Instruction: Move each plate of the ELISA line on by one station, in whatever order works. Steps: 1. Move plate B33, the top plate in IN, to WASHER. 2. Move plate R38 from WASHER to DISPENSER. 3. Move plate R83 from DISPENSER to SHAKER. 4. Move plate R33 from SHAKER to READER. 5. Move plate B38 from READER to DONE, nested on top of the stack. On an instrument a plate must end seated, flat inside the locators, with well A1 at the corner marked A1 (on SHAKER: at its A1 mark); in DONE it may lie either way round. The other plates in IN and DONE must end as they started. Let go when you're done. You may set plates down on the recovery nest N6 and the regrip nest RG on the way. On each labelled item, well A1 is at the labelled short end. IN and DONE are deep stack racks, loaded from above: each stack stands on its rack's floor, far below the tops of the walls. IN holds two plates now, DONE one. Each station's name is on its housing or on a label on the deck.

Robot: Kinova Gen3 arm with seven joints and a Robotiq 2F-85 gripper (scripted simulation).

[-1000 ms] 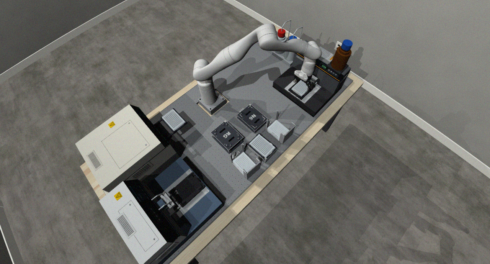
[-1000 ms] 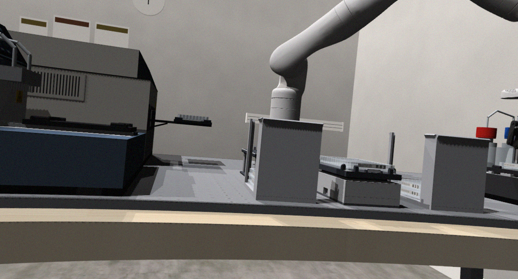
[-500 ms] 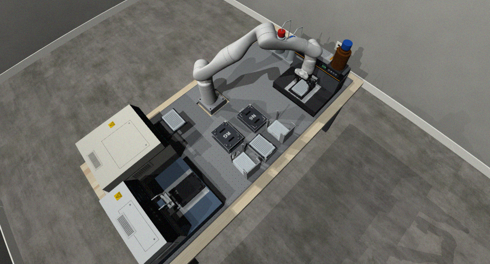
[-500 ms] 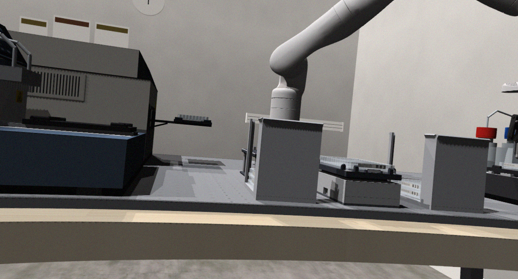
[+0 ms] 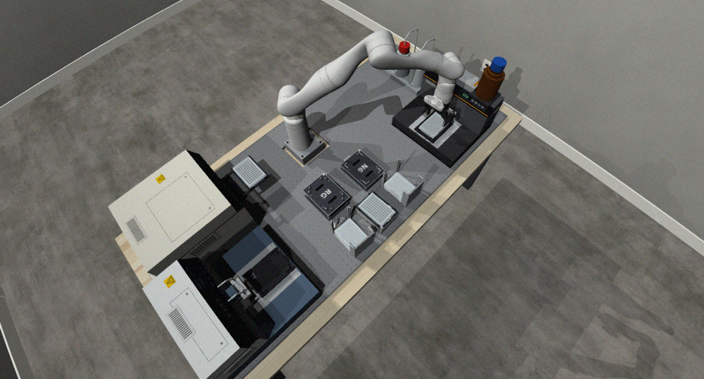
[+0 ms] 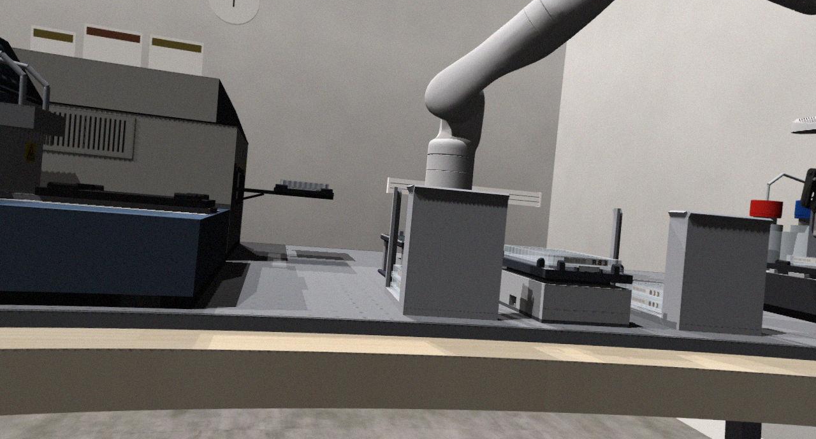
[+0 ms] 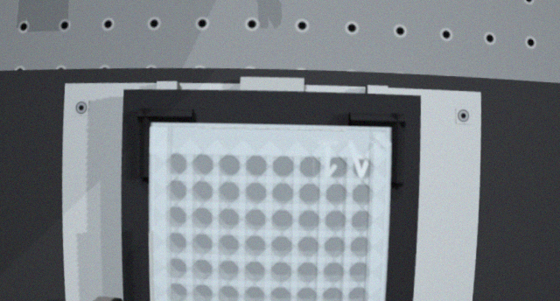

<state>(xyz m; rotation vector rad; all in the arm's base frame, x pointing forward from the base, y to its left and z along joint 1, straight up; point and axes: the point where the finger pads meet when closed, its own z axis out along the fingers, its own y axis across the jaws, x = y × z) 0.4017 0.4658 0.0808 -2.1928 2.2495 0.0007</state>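
The plate R38 is 4 cm below my hand. Round my hand: plate B33: 8 cm ahead, 33 cm to the right, 9 cm below; then nest N6: 10 cm behind, 37 cm to the right, 9 cm below; then brown bottle: 11 cm ahead, 17 cm to the left, 17 cm above.
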